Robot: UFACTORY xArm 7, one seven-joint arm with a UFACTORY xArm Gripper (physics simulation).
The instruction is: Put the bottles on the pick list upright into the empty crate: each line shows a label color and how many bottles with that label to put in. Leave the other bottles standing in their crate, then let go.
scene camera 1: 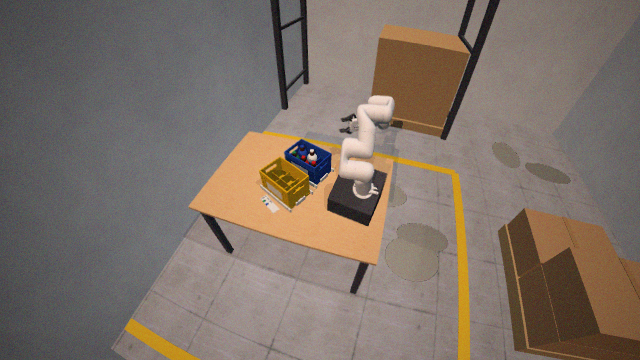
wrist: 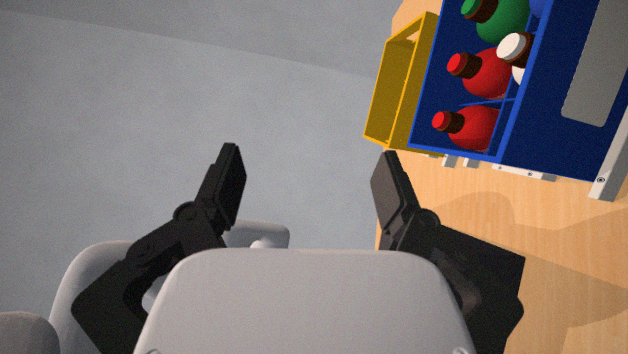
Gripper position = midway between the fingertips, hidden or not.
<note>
I see my gripper (wrist: pixel 310 162), a white bottle (wrist: pixel 514 49), a red bottle (wrist: pixel 471 128) and a red bottle (wrist: pixel 484 75).
</note>
